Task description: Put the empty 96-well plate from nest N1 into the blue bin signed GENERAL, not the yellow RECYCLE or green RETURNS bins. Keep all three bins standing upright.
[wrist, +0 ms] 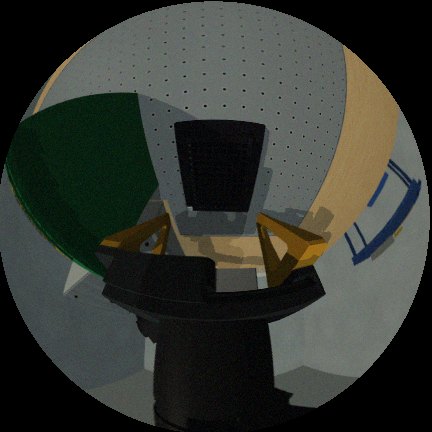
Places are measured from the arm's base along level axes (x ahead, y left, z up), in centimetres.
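Pixels of known places: gripper, fingertip midpoint: (213, 217).
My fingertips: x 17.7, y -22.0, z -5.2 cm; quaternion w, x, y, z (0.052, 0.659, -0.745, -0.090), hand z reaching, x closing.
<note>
Ahead of a thing's pixels: the offset from my fingertips to its top centre. Level surfaces: height alone.
A black rectangular block {dx +0.5, dy -0.6, dz -7.1 cm} (220, 165) with a faint grid of wells on top stands on the grey perforated board, in the middle of the wrist view. It looks like the 96-well plate; the picture is too dark to tell plate from nest or to read a label. My gripper (213, 217) is open and empty, with its orange fingers spread above and at the near end of the block. The green RETURNS bin {dx +8.4, dy +15.9, dz +8.2 cm} (90, 170) stands upright at the left, close to the left finger. The blue GENERAL bin does not show, and the yellow bin is at most a thin sliver behind the green rim.
The grey perforated board {dz -9.7 cm} (280, 65) lies on a wooden table (367, 115), whose edge shows at the right. A blue cart-like frame (387, 231) stands beyond that edge. The green bin's tall wall rises left of the block. Shadows of the arm fall near the right finger.
</note>
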